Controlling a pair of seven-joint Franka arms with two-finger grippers.
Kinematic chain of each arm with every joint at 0, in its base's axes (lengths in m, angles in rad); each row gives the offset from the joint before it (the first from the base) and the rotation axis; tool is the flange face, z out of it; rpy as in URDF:
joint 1: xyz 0 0 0.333 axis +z
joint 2: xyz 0 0 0 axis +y
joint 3: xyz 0 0 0.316 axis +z
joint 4: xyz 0.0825 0 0 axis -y
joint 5: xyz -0.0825 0 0.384 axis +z
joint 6: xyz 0 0 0 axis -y
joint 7: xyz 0.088 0 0 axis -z
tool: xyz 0 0 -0.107 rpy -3.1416 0 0
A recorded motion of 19 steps. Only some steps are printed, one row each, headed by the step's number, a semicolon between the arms.
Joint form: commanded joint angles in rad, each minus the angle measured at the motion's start. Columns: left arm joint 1, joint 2, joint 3, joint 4, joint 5, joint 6, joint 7; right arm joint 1, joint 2, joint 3, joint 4, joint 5, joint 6, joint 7.
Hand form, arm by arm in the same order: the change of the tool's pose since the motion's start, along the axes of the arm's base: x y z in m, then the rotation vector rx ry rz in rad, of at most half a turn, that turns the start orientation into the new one. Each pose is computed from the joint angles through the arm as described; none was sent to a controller.
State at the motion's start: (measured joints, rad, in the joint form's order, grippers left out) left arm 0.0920 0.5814 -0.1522 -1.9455 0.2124 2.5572 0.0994; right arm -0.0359 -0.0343 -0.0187 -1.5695 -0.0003 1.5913 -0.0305
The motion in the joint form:
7: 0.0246 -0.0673 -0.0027 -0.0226 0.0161 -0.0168 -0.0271; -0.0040 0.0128 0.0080 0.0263 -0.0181 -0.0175 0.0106
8: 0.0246 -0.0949 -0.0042 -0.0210 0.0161 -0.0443 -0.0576; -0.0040 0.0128 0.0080 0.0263 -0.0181 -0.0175 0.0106
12: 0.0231 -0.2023 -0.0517 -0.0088 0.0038 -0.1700 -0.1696; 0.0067 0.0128 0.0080 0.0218 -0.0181 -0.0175 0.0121
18: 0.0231 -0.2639 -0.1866 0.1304 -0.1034 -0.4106 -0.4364; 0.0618 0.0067 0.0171 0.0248 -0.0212 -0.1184 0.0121
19: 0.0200 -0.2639 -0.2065 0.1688 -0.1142 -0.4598 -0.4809; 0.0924 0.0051 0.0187 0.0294 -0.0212 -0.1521 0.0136
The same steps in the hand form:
7: -0.0003 0.0143 0.0312 0.0176 -0.0305 0.0356; 0.0024 0.0003 0.0038 -0.0177 0.0048 -0.0075
8: 0.0005 0.0146 0.0463 0.0235 -0.0342 0.0666; 0.0024 0.0003 0.0038 -0.0177 0.0048 -0.0075
12: -0.0017 -0.0100 0.1076 0.0259 -0.0378 0.1530; 0.0026 0.0061 0.0017 -0.0174 0.0092 0.0017
18: 0.0010 -0.0846 0.1920 -0.0649 0.0141 0.3799; -0.0096 0.0406 -0.0025 -0.0201 0.1005 0.0645
19: 0.0019 -0.0972 0.2065 -0.0739 0.0282 0.4114; -0.0145 0.0575 -0.0022 -0.0219 0.1277 0.0947

